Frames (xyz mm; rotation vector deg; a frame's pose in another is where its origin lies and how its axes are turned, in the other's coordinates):
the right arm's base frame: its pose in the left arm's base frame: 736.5 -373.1 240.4 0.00 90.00 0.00
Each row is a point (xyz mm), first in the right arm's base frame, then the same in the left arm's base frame.
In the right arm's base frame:
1: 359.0 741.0 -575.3
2: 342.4 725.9 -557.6
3: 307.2 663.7 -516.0
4: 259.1 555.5 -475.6
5: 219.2 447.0 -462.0
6: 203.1 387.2 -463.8
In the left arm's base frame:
1: 161.2 367.9 -118.6
2: 178.9 352.8 -102.0
3: 220.5 290.6 -66.8
4: 260.9 182.4 -18.7
5: 274.5 73.9 21.2
6: 272.7 14.1 37.3

